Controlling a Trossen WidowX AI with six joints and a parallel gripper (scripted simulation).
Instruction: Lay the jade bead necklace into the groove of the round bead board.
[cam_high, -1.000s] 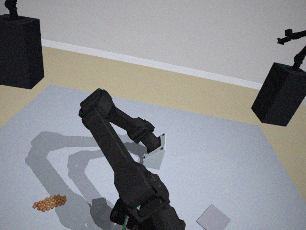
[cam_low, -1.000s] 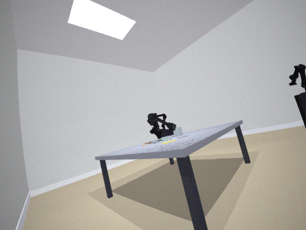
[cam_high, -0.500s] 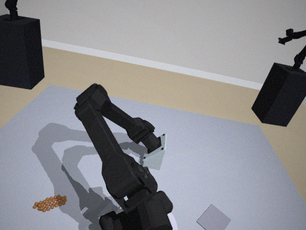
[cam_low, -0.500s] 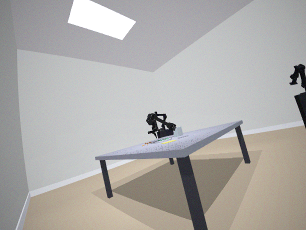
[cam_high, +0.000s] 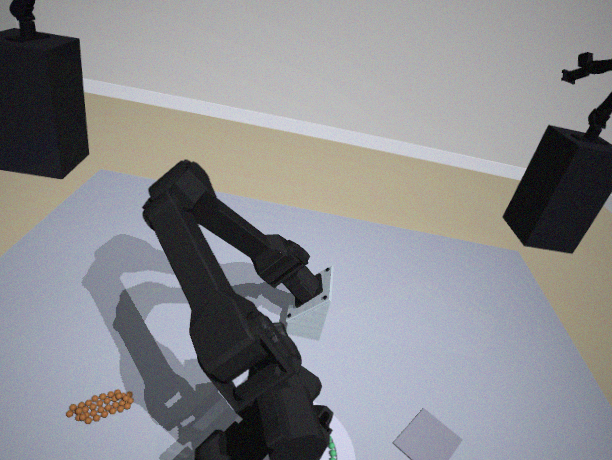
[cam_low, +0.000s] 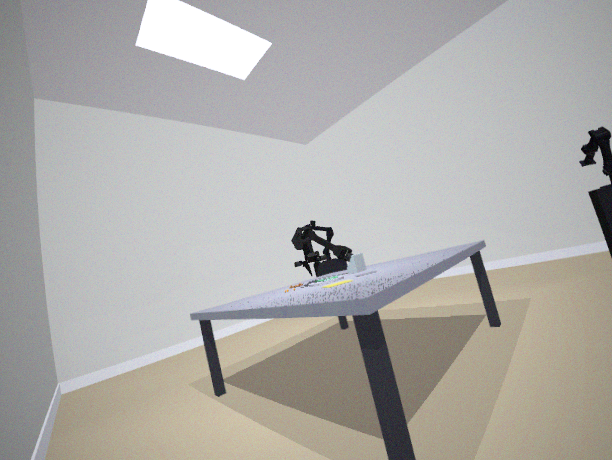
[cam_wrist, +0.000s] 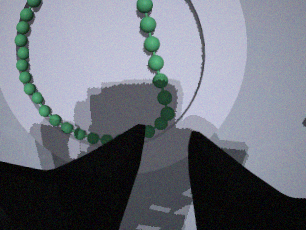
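My gripper tip is now 50 mm to the right of the round bead board, 40 mm above it and 20 mm past it. Round my gripper tip: yellow strip: 280 mm to the left, 170 mm ahead, 50 mm below; then flat grey square: 290 mm to the left, 70 mm behind, 50 mm below.
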